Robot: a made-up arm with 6 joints.
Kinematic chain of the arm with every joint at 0, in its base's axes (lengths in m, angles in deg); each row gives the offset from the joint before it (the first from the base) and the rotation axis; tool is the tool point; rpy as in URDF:
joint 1: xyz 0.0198 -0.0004 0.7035 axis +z
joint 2: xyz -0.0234 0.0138 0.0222 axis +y
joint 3: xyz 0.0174 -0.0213 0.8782 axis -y
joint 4: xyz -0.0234 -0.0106 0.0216 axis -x
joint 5: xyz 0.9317 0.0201 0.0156 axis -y
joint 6: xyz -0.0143 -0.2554 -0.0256 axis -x
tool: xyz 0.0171 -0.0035 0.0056 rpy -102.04 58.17 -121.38
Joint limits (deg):
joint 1: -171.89..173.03
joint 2: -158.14..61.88
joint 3: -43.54..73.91
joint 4: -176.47..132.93
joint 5: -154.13..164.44
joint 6: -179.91..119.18
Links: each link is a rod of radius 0.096 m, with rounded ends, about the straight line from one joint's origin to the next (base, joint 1, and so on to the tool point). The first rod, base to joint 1, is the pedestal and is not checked.
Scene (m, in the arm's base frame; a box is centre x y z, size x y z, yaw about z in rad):
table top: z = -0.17
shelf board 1: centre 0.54 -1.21 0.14 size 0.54 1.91 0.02 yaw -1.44
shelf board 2: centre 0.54 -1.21 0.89 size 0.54 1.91 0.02 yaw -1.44
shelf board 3: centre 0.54 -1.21 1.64 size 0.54 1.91 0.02 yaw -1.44
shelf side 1: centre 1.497 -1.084 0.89 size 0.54 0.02 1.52 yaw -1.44
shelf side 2: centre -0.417 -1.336 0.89 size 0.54 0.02 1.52 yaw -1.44
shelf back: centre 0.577 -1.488 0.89 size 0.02 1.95 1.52 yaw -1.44
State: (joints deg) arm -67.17 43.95 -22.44 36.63 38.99 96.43
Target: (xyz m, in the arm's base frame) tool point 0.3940 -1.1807 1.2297
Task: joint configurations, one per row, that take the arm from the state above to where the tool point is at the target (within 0.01 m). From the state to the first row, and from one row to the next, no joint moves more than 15 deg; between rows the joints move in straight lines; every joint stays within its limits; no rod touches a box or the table.
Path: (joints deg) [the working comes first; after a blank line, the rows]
Joints at the target: -63.39 22.72 -6.18 39.91 39.11 96.31
Straight joint move there: touches shelf board 2.

1: -63.91 40.89 -27.72 24.00 37.61 96.63
2: -60.64 37.83 -32.99 11.37 36.23 96.84
3: -57.38 34.78 -38.26 -1.26 34.84 97.04
4: -54.12 31.72 -43.54 -13.90 33.46 97.25
5: -53.50 22.30 -42.38 -1.36 34.59 97.02
6: -52.88 12.87 -41.23 11.17 35.72 96.80
7: -52.26 3.45 -40.07 23.70 36.85 96.57
8: -51.65 -5.97 -38.91 36.24 37.98 96.34
9: -55.56 3.59 -28.00 37.46 38.36 96.33
10: -59.47 13.15 -17.09 38.69 38.74 96.32
11: -63.39 22.72 -6.18 39.91 39.11 96.31

